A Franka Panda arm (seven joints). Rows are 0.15 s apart.
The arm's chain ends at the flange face. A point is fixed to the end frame.
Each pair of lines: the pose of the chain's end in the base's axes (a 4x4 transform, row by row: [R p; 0 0 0 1], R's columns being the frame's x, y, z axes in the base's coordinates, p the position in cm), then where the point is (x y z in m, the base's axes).
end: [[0.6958 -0.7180 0.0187 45.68], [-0.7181 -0.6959 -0.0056 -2.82], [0.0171 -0.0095 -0.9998 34.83], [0 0 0 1]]
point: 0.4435 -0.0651 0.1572
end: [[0.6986 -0.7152 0.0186 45.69], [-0.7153 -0.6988 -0.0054 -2.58], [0.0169 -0.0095 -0.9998 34.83], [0 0 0 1]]
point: 0.4438 -0.0627 0.1572
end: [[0.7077 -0.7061 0.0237 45.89], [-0.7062 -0.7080 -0.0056 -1.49], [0.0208 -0.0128 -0.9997 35.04], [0 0 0 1]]
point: 0.4472 -0.0521 0.1593
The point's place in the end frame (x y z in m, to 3 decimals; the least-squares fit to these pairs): 0.014 0.037 0.191
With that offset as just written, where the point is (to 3 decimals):
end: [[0.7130 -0.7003 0.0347 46.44], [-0.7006 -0.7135 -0.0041 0.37], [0.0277 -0.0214 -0.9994 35.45], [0 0 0 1]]
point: 0.455 -0.033 0.163
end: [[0.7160 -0.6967 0.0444 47.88], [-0.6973 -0.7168 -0.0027 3.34], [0.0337 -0.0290 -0.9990 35.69], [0 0 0 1]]
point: 0.472 -0.003 0.165
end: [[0.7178 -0.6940 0.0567 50.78], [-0.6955 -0.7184 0.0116 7.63], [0.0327 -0.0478 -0.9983 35.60], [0 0 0 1]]
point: 0.503 0.042 0.164
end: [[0.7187 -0.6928 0.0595 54.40], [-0.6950 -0.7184 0.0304 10.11], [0.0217 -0.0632 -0.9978 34.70], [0 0 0 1]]
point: 0.540 0.071 0.154
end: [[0.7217 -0.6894 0.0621 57.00], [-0.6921 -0.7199 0.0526 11.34], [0.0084 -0.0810 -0.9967 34.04], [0 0 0 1]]
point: 0.566 0.087 0.147
